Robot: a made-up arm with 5 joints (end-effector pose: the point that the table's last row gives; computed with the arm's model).
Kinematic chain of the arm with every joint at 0, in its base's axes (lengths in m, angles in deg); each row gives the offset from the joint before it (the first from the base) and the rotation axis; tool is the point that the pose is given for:
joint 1: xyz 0 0 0.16 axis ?
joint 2: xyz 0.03 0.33 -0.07 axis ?
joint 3: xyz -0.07 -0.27 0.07 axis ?
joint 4: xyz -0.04 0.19 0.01 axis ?
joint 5: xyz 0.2 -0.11 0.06 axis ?
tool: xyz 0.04 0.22 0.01
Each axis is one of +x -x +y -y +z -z.
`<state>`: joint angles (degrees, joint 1 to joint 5).
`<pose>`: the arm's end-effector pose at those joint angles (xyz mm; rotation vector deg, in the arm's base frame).
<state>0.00 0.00 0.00 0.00 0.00</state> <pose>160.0 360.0 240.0 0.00 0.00 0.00</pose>
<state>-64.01 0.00 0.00 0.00 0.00</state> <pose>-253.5 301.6 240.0 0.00 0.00 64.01</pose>
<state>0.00 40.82 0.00 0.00 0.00</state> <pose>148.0 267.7 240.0 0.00 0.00 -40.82</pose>
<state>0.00 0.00 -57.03 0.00 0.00</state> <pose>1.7 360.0 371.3 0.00 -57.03 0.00</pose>
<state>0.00 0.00 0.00 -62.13 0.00</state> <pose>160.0 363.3 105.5 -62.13 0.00 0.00</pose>
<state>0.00 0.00 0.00 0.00 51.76</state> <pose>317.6 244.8 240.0 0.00 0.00 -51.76</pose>
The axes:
joint 1: -z
joint 2: -z
joint 3: +y
joint 4: +x
joint 5: -z

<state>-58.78 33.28 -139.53 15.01 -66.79</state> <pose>-322.6 75.7 81.1 -47.05 -145.98 54.70</pose>
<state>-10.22 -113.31 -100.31 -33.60 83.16</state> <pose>241.9 182.1 512.6 98.56 -1.37 0.44</pose>
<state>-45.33 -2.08 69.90 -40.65 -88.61</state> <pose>-146.3 203.2 251.5 -13.10 101.94 133.07</pose>
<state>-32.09 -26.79 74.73 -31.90 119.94</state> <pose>182.4 344.7 -105.3 -73.54 -26.66 -30.70</pose>
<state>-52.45 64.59 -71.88 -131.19 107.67</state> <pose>-295.8 353.0 538.8 48.19 108.10 85.01</pose>
